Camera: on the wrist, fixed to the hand. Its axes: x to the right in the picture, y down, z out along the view.
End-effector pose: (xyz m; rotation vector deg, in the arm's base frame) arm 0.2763 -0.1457 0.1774 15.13 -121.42 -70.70
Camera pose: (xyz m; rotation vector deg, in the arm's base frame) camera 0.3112 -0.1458 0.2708 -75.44 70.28 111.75
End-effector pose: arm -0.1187 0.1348 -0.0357 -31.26 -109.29 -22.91
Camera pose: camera -0.0375 0.1799 0.0005 47.98 -133.54 -102.08
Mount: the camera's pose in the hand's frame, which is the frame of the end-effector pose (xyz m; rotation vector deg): 0.0148 0.0829 -0.0534 -23.59 -24.43 -89.82
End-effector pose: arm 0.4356 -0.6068 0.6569 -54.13 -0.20 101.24
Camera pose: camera 0.3994 -0.6525 0.5760 -27.32 -63.16 24.21
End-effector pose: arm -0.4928 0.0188 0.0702 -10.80 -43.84 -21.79
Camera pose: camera -0.4158 0.0746 0.0404 -0.54 -65.34 -116.92
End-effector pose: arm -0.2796 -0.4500 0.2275 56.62 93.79 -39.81
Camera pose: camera -0.2346 -0.3611 0.2312 -51.89 103.48 -75.97
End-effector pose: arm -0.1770 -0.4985 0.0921 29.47 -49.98 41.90
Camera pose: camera -0.2064 -0.4035 0.0842 45.32 -40.32 -57.04
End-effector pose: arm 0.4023 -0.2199 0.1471 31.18 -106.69 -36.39
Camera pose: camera 0.4407 -0.1759 0.2279 94.89 -71.57 -125.91
